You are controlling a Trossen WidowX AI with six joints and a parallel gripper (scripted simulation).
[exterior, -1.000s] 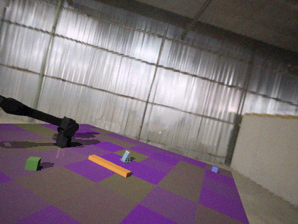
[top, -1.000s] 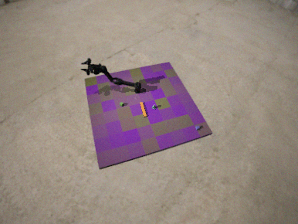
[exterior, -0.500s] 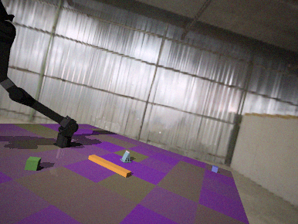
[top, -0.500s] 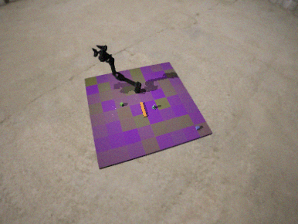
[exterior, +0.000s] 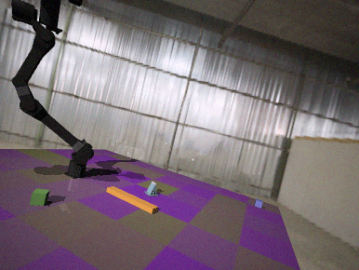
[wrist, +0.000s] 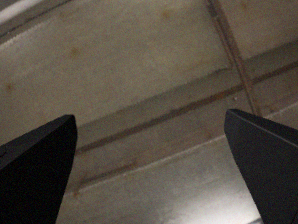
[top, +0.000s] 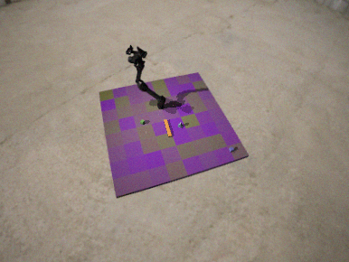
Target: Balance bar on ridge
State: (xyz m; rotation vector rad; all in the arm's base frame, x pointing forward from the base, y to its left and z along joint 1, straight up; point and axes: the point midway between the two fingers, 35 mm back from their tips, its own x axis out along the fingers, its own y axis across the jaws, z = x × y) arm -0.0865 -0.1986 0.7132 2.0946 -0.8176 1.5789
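Now: the orange bar 74 cm below my gripper tip, 38 cm ahead of it and 19 cm to the left of it. From my gripper tip the other things lie so: green cube: 73 cm below, 24 cm ahead, 4 cm to the right; then small blue cube: 82 cm ahead, 73 cm below, 71 cm to the left.
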